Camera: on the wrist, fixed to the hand. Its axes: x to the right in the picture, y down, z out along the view.
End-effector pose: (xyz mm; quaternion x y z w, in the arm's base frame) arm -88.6 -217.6 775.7 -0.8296 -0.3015 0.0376 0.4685
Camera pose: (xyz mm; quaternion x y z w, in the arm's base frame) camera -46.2 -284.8 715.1 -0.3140 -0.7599 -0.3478 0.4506
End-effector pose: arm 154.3 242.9 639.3 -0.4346 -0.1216 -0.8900 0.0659
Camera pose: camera 160.4 144.3 623.9 0.1343 0.4723 0.6826 0.5412
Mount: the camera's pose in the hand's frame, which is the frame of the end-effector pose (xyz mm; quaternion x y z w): -14.7 93.7 -31.5 0.0933 0.0802 -0.7156 0.6876
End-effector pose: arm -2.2 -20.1 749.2 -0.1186 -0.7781 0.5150 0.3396
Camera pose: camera 13.7 36.1 668.1 0.4656 -0.5446 0.1742 0.6755
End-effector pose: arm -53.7 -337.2 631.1 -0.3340 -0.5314 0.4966 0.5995
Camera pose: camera -44.9 -320.6 532.9 0.1667 -0.5100 -0.0647 0.8414
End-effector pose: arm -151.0 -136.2 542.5 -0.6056 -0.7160 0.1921 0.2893
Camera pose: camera -58.3 -134.9 505.1 0.1075 -0.8846 -0.0567 0.4503
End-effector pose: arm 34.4 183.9 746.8 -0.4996 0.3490 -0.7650 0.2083
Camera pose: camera 9.0 141.2 660.1 0.5125 0.1722 0.7477 0.3856
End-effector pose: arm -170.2 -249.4 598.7 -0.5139 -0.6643 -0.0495 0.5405
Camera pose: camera -81.8 -234.5 554.4 0.1764 -0.7858 -0.4001 0.4375
